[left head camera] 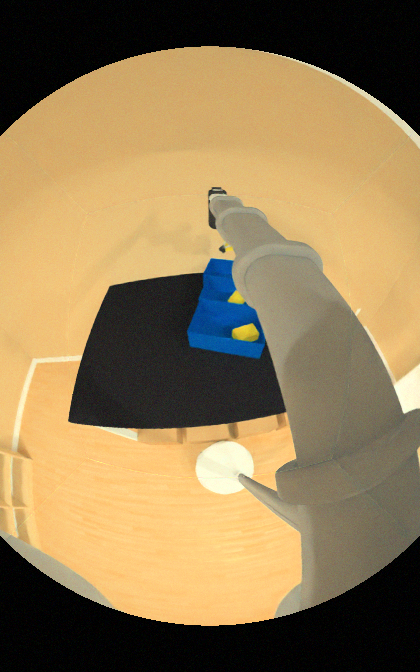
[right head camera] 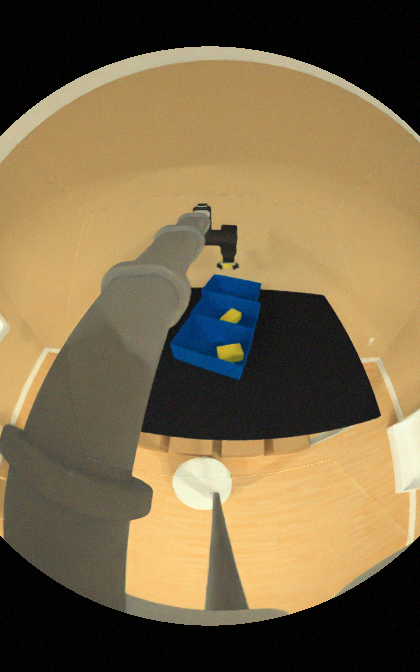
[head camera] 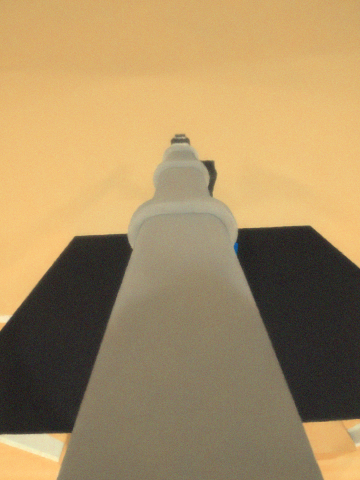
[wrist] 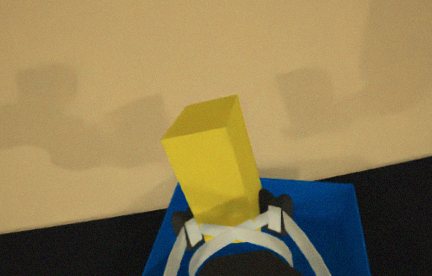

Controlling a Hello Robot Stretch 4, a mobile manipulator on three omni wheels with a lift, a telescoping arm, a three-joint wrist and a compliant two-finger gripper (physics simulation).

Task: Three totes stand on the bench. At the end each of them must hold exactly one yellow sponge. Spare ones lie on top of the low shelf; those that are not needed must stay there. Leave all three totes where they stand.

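Frame: origin at the robot's base, x ahead, y left, z up, level; centimetres.
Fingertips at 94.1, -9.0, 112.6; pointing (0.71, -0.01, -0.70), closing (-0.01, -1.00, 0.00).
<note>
A point is followed by its place in that frame, as x, y, z.
My gripper [right head camera: 228, 266] [wrist: 230, 210] @[94.1, -9.0, 112.6] is shut on a yellow sponge [wrist: 205, 170] @[91.8, -7.8, 121.3], which sticks out beyond the fingertips, above the far end of the row of totes. The near blue tote [left head camera: 225, 347] [right head camera: 205, 361] holds one yellow sponge [left head camera: 245, 332] [right head camera: 230, 352]. The middle tote [left head camera: 217, 287] holds another yellow sponge [left head camera: 236, 297] [right head camera: 231, 315]. The far tote [left head camera: 217, 267] [right head camera: 232, 287] [wrist: 320, 215] @[104.8, -25.9, 88.9] lies under the gripper in the wrist view; its inside is partly hidden and no sponge shows in the visible part. Spare sponges on the low shelf do not show.
The totes stand in a row on the black bench [head camera: 310, 325] @[46.8, -44.0, 88.6] [left head camera: 135, 350] [right head camera: 310, 370]. The long grey arm [head camera: 185, 325] @[13.7, -0.2, 146.0] [left head camera: 320, 350] [right head camera: 100, 360] reaches over it. A wall is behind. A pale shelf-like unit [left head camera: 22, 455] stands at the left; a white disc [left head camera: 212, 467] [right head camera: 195, 480] is before the bench.
</note>
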